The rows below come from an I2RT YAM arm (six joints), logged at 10 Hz.
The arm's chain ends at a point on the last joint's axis. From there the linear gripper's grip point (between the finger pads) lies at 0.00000 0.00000 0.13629 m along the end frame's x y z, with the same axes.
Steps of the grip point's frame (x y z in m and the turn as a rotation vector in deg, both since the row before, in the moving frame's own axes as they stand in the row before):
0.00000 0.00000 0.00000 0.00 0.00 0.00
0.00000 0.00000 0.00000 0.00 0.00 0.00
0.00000 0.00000 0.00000 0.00 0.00 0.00
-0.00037 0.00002 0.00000 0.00 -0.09 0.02
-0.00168 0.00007 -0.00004 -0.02 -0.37 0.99
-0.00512 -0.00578 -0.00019 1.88 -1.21 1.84
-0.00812 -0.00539 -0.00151 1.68 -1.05 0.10
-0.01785 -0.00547 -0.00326 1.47 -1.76 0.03
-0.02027 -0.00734 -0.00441 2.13 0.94 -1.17
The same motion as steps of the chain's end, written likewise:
0.00000 0.00000 0.00000 0.00 0.00 0.00
0.00000 0.00000 0.00000 0.00 0.00 0.00
0.00000 0.00000 0.00000 0.00 0.00 0.00
-0.00016 0.00002 0.00000 0.00 -0.09 0.02
-0.00080 0.00003 -0.00004 -0.02 -0.37 0.99
-0.00231 -0.00126 -0.00009 1.88 -1.21 1.84
-0.00563 -0.00139 -0.00143 1.68 -1.05 0.10
-0.01367 -0.00197 -0.00315 1.47 -1.76 0.03
-0.02245 -0.00225 -0.00430 2.13 0.94 -1.17

